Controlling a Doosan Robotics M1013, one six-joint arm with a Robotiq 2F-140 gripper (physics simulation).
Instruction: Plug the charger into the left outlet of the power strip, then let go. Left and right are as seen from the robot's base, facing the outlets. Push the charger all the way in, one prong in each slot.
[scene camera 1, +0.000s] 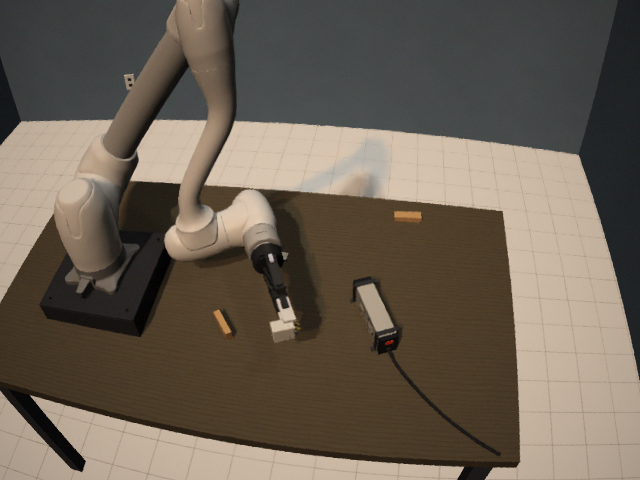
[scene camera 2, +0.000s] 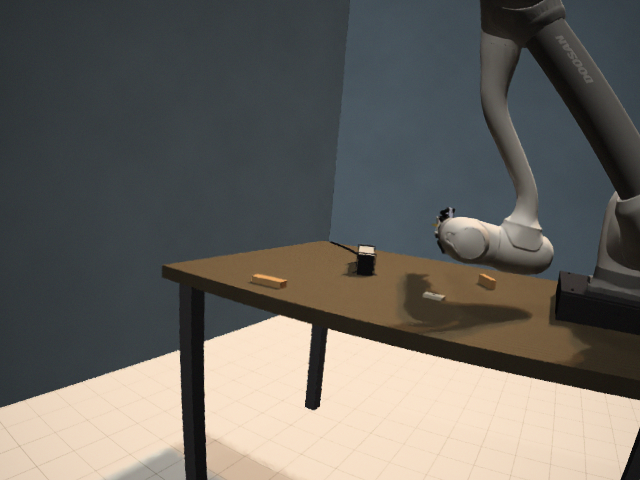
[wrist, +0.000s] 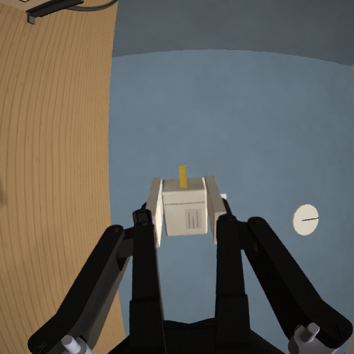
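Seen in the pictures: gripper, fingertip midpoint: (scene camera 1: 290, 328) (scene camera 2: 438, 225); arm's base, link origin: (scene camera 1: 102, 265) (scene camera 2: 619, 291).
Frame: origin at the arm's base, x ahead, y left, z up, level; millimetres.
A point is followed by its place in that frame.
The white charger (scene camera 1: 282, 330) @(x 578, y -148, z 102 mm) (wrist: 185, 212) is held between the fingers of my gripper (scene camera 1: 285, 315) @(x 588, y -124, z 83 mm) (wrist: 183, 189), which is shut on it. In scene camera 1 its brass prongs point right, toward the power strip. In the wrist view a prong points up the frame, away from the gripper. The charger is above the table, apart from the strip. In scene camera 2 the wrist hides most of the gripper. The power strip (scene camera 1: 375, 308) @(x 748, y 45, z -10 mm) (scene camera 2: 366, 262) @(x 695, y 134, z -29 mm) has a pale top and black ends. Its outlet faces are not clearly seen; a corner shows in the wrist view.
Orange blocks lie on the table (scene camera 1: 320, 392) @(x 667, y -186, z -66 mm) (scene camera 2: 310, 294) @(x 665, y 426, z -66 mm): one (scene camera 1: 223, 324) @(x 392, y -69, z -40 mm) (scene camera 2: 486, 281) @(x 385, y -48, z -50 mm) near the robot base, one (scene camera 1: 407, 216) @(x 778, y 434, z -49 mm) (scene camera 2: 268, 281) @(x 769, y 455, z -55 mm) near the far edge. A small white piece (scene camera 2: 433, 296) @(x 450, y 221, z -59 mm) lies under the arm. A black cable (scene camera 1: 439, 408) @(x 944, y -184, z -59 mm) runs from the strip.
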